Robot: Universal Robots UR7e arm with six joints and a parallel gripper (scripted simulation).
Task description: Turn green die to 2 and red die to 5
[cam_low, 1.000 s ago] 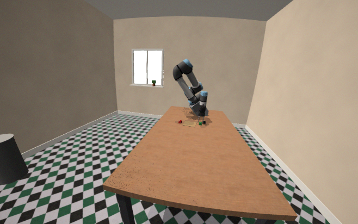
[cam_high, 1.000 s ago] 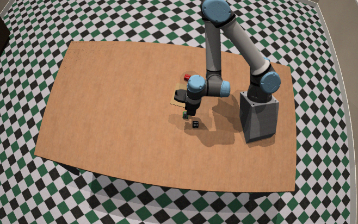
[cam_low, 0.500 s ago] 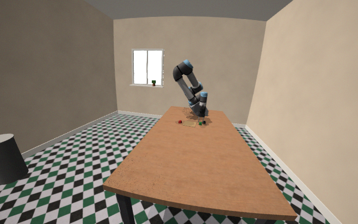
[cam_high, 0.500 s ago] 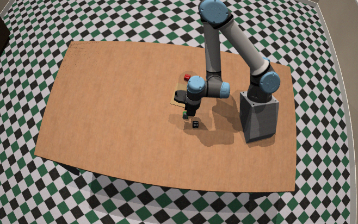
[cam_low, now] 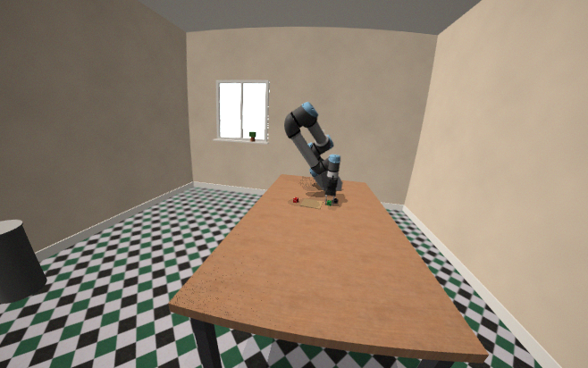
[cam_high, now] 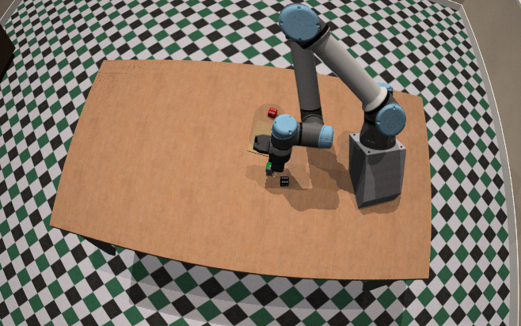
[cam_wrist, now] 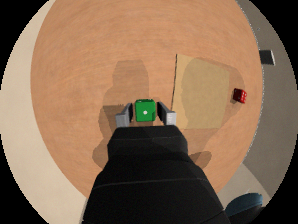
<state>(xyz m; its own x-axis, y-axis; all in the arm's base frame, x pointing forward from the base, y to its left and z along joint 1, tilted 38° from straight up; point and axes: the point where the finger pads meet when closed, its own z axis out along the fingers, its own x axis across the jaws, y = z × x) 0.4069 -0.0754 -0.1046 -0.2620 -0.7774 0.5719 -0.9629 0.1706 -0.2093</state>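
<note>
My hand is 10 mm above the green die. Round my hand: black die 50 mm behind, 60 mm to the left, 10 mm below; tan mat 10 mm behind, 120 mm to the right, 20 mm below; red die 30 mm behind, 240 mm to the right, 10 mm below.
</note>
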